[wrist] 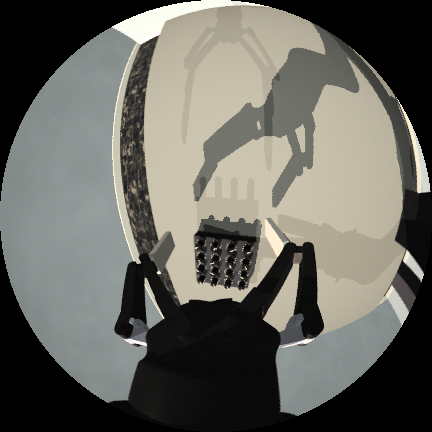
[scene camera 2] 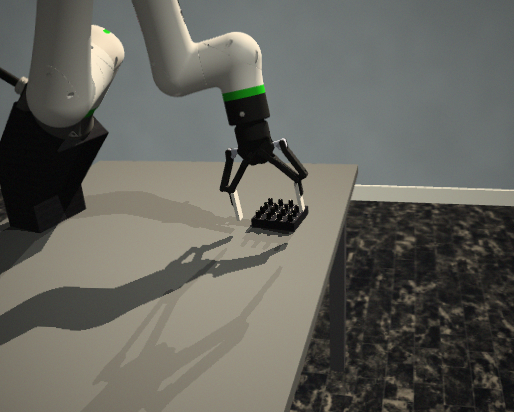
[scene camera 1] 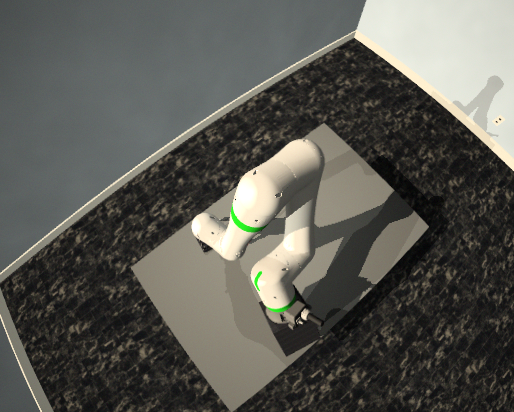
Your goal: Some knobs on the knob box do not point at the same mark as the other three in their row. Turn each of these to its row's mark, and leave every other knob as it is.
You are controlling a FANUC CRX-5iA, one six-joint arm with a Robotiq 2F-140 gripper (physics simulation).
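Places are measured from the arm's base along level axes (x back, y right, z up), in millimetres.
Pixels of known places: gripper, between the fingertips: [wrist: 217, 233] [scene camera 2: 270, 214]; arm's base, origin of its link: [scene camera 1: 284, 307].
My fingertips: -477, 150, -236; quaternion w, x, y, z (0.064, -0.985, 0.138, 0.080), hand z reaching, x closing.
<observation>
Ahead of a thing's pixels: the offset from my fingertips to its top centre, as dx, dy, dz. "spot": to the spot under its first point. Level surfaces: height alone.
The black knob box @[-27, -69, -10] [scene camera 2: 272, 226] [wrist: 223, 235] sits on the table, with upright black knobs @[spot: -25, -26, -8] [scene camera 2: 280, 212] [wrist: 215, 259] in a grid of several rows. Small bright marks ring the knobs in the wrist view, but they are too small to tell where each knob points. My gripper [scene camera 2: 270, 214] [wrist: 217, 233] is wide open and empty, pointing down. In scene camera 2 one pale fingertip is left of the box and the other overlaps its right back part. In scene camera 1 the arm's wrist hides most of this area; whether the small dark part below it is box or gripper is unclear.
The box stands near an edge of the grey table @[dz -48] [scene camera 1: 190, 310] [scene camera 2: 150, 255] [wrist: 170, 125]. The arm's dark base [scene camera 2: 45, 175] stands at the table's other side. Arm and gripper shadows cross the tabletop. A grey wall [scene camera 2: 400, 90] rises beyond the floor.
</observation>
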